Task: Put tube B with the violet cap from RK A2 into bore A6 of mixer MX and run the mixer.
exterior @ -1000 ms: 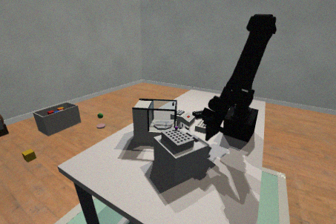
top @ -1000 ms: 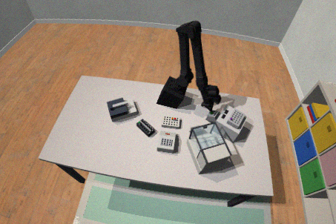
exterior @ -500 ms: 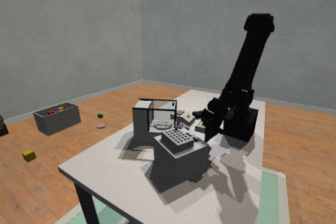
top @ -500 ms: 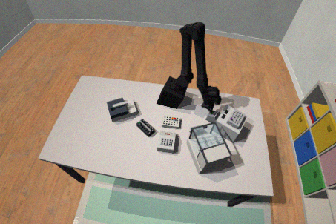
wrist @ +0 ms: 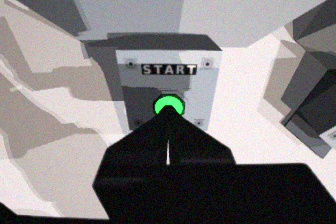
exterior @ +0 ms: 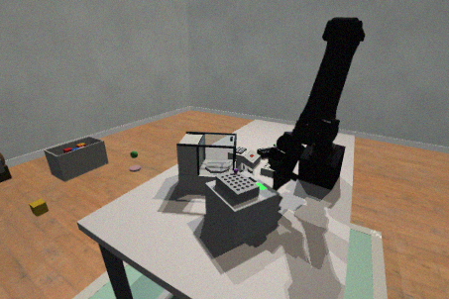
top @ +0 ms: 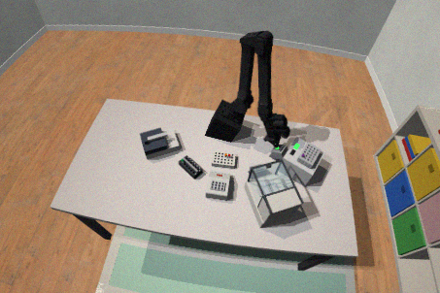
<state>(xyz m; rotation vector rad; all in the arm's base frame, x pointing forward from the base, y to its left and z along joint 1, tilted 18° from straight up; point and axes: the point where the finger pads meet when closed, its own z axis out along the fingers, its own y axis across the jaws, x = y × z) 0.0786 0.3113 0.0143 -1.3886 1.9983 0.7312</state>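
Right now the green start key is 1 cm to the left of my hand and 1 cm below it. Round my hand: mixer block (17 cm to the left, 8 cm above, 6 cm ahead); then tube B (13 cm to the left, 9 cm ahead, 8 cm above); then print key (16 cm ahead, 8 cm to the right).
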